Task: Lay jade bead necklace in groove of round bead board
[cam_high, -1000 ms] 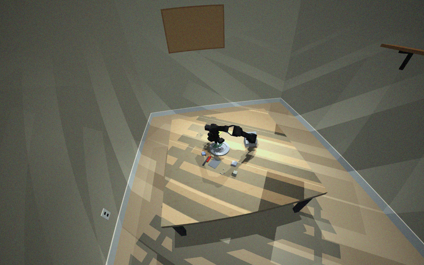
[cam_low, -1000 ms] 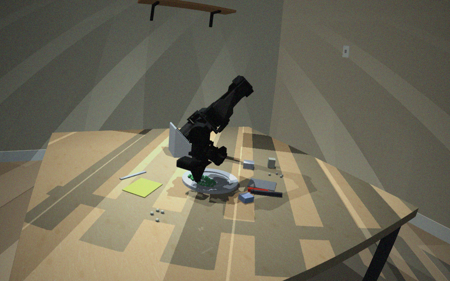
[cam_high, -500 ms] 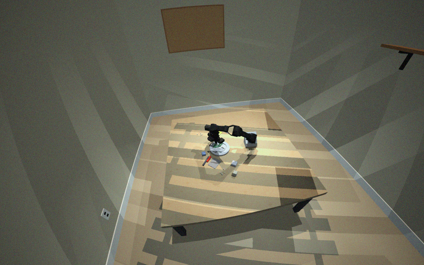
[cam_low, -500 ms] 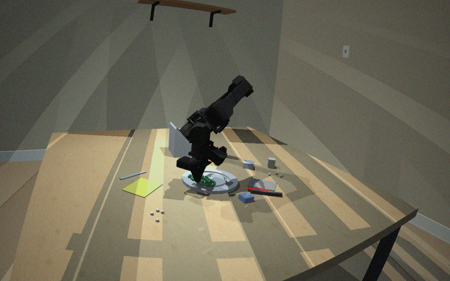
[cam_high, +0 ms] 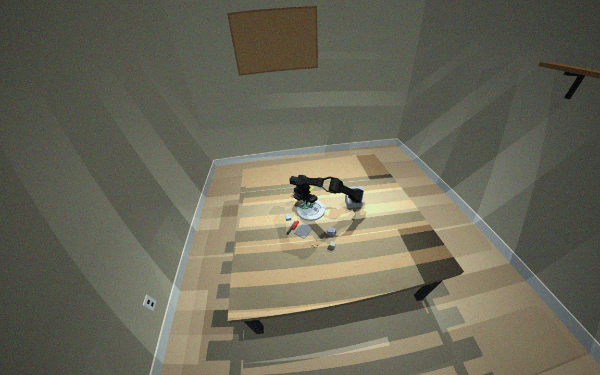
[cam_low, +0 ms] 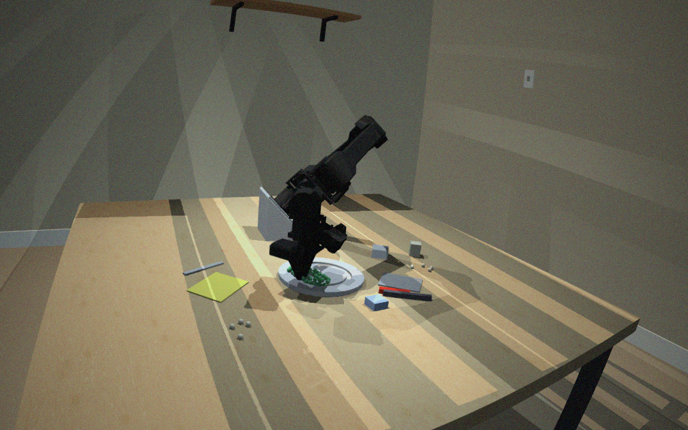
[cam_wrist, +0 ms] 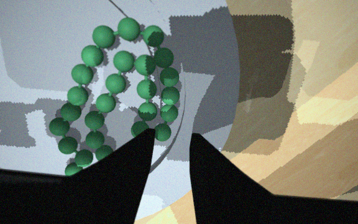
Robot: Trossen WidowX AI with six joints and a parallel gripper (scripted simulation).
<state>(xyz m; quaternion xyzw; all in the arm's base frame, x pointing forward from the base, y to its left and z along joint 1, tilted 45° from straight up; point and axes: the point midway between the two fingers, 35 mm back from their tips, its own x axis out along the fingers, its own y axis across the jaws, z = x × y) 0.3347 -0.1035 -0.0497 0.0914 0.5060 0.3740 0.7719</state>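
My gripper tip is now 6 cm to the right of the round grey bead board, 2 cm past it and 1 cm above it. Round my gripper tip: yellow sheet (18 cm to the right, 5 cm behind, 2 cm below); then blue block (15 cm ahead, 10 cm to the left, 1 cm below); then red and black pen (18 cm to the left, 13 cm ahead, 1 cm below).
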